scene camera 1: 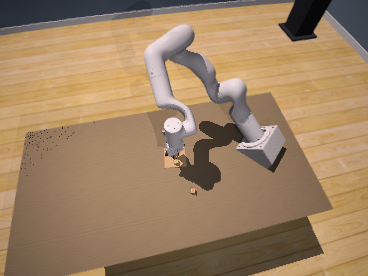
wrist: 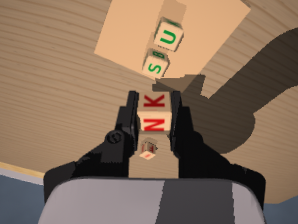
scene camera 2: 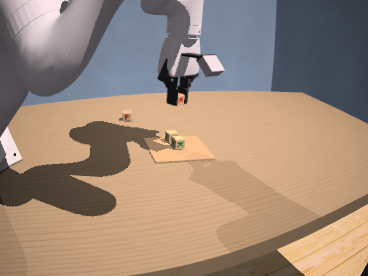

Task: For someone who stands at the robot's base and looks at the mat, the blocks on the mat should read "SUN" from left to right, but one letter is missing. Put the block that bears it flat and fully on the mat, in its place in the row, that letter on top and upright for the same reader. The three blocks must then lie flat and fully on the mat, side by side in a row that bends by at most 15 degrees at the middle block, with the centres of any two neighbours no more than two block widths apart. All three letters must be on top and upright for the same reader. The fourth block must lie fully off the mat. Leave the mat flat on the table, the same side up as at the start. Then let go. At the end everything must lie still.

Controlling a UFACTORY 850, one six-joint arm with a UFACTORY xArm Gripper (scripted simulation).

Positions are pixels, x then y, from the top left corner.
Labels:
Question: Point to a tan mat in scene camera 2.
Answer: At 162, 152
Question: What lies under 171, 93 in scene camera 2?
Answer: The gripper.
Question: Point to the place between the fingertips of the gripper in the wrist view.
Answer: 154, 103

